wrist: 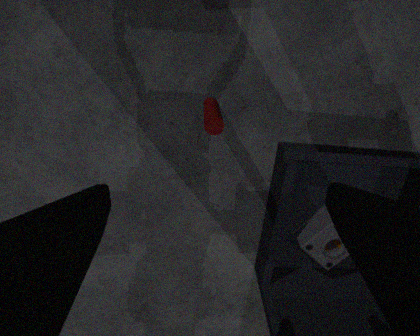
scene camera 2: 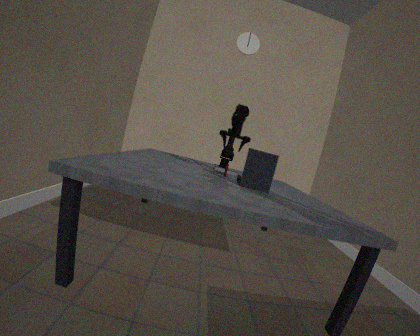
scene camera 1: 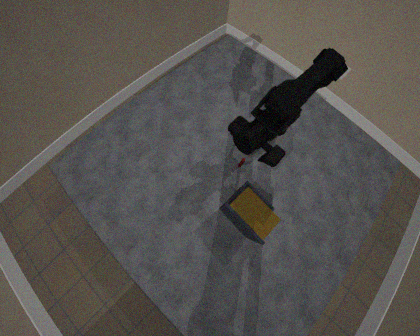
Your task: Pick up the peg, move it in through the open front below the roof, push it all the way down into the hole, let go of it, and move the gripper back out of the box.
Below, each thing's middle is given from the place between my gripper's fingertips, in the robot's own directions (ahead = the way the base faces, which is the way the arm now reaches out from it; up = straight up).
I see the dark box (scene camera 1: 227,210) 16 cm to the left of my hand, 10 cm ahead of it and 7 cm below it. From my hand the other things lie so: yellow roof (scene camera 1: 248,205) (17 cm to the left, 13 cm ahead, 3 cm above).
